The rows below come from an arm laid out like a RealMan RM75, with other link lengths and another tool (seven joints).
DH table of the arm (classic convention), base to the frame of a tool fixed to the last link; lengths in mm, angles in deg. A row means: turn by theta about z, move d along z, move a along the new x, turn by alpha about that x. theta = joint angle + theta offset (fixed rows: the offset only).
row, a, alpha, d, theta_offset
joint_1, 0, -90, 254.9, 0
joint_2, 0, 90, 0, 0
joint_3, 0, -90, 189.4, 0
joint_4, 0, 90, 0, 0
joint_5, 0, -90, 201.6, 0
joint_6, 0, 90, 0, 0
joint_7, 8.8, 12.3, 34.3, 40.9
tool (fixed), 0, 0, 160.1, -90
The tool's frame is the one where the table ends.
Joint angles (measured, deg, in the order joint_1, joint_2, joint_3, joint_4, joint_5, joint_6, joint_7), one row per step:
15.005, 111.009, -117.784, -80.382, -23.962, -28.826, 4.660
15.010, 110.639, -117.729, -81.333, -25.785, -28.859, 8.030
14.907, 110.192, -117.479, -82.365, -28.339, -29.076, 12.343
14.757, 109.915, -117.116, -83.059, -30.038, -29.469, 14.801
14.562, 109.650, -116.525, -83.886, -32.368, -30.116, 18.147
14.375, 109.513, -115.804, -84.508, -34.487, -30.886, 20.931
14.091, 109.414, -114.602, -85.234, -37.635, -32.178, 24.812
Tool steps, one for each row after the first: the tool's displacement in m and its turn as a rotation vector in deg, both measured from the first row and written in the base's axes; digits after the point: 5 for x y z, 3 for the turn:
-0.00322, -0.00225, -0.00026, -1.491, 0.599, 0.102
-0.00573, -0.00472, -0.00035, -3.270, 1.156, 0.109
-0.00748, -0.00619, 0.00082, -4.085, 1.412, 0.355
-0.00967, -0.00801, 0.00234, -5.207, 1.791, 0.637
-0.01139, -0.00926, 0.00421, -6.022, 2.060, 0.961
-0.01304, -0.01070, 0.00689, -7.104, 2.272, 1.401

